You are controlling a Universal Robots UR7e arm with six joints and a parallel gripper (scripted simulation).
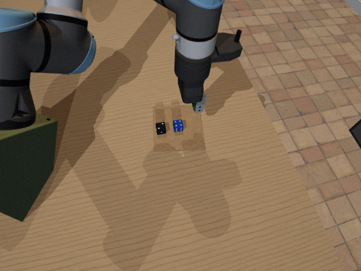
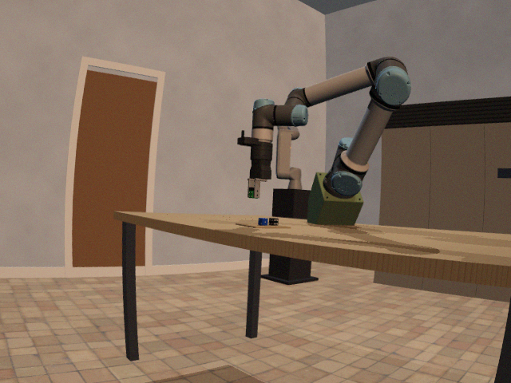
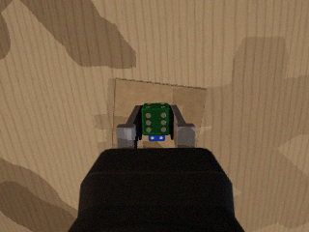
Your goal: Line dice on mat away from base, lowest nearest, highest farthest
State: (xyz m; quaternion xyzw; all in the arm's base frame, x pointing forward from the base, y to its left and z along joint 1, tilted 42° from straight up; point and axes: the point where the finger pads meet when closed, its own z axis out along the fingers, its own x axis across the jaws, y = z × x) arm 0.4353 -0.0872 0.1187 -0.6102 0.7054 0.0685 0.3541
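The blue die is 10 cm below my hand and 5 cm behind it. From my hand the other things lie so: green die 1 cm below; black die 10 cm below, 10 cm behind; mat 11 cm below, 5 cm behind.
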